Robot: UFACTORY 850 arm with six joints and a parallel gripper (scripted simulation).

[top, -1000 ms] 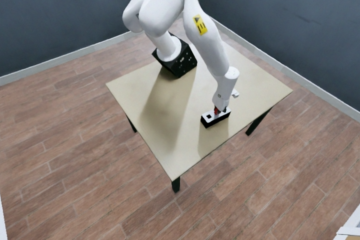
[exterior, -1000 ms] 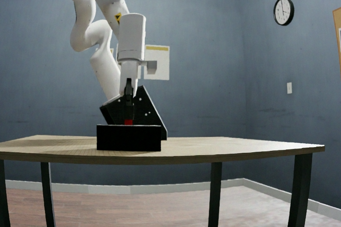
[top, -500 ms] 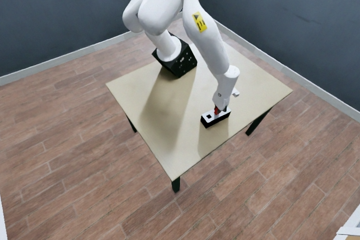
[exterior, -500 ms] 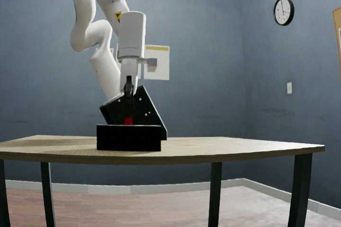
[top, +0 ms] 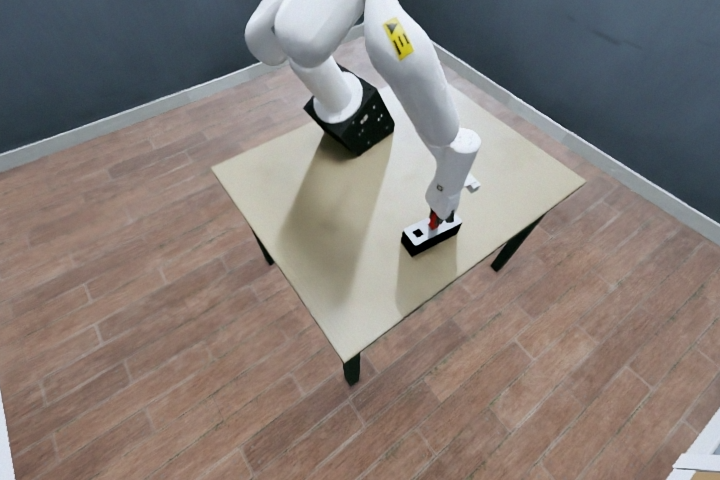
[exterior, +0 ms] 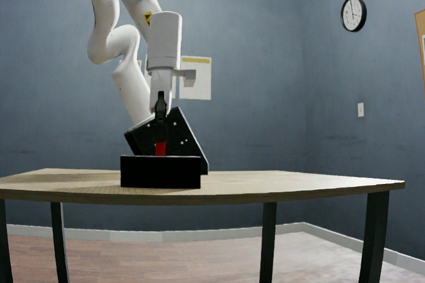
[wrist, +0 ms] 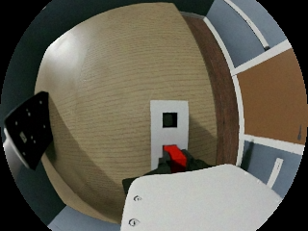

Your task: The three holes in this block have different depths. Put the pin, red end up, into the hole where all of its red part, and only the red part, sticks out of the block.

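Now: hand 90 mm above the black block. From my hand the other things lie so: pin 20 mm below.
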